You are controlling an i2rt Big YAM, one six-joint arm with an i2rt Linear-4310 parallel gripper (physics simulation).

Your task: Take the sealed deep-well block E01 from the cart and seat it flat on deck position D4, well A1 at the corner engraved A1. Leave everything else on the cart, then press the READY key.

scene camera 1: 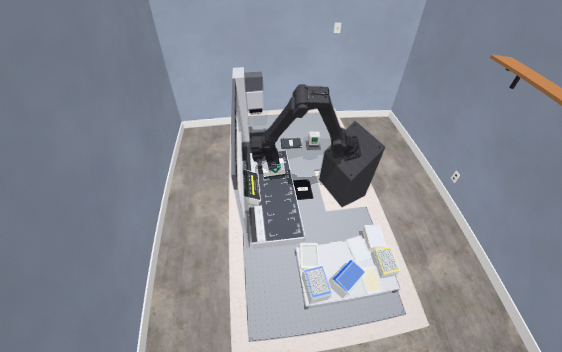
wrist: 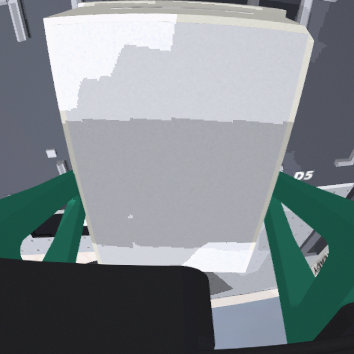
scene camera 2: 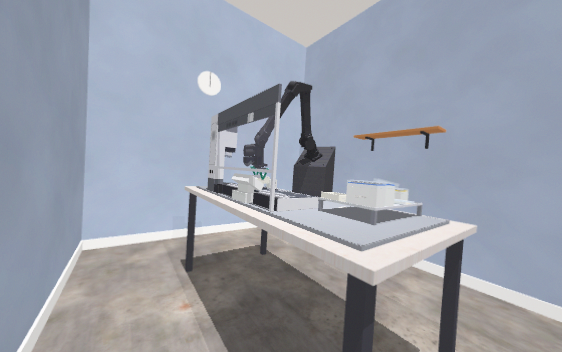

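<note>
The sealed deep-well block (scene camera 1: 274,173) (wrist: 175,165) is white with a pale, flat top seal. My gripper (scene camera 1: 275,167) (scene camera 2: 260,172) (wrist: 173,177) is shut on it, with green fingers on its two long sides. The block is over the far part of the dark deck (scene camera 1: 281,200); its underside and any gap to the deck are hidden. A "D5" label (wrist: 303,175) shows right of the block in the wrist view. The D4 label and the engraved A1 corner do not show. A small white box with a green key (scene camera 1: 314,139) stands beyond the deck; its lettering is partly hidden in the wrist view.
The white cart (scene camera 1: 332,252) holds blue and yellow tip racks, a blue-topped block and white plates. A gantry frame (scene camera 1: 239,100) (scene camera 2: 277,155) and tilted touchscreen (scene camera 1: 251,185) line the deck's left side. A black labelled pad (scene camera 1: 303,195) lies right of the deck.
</note>
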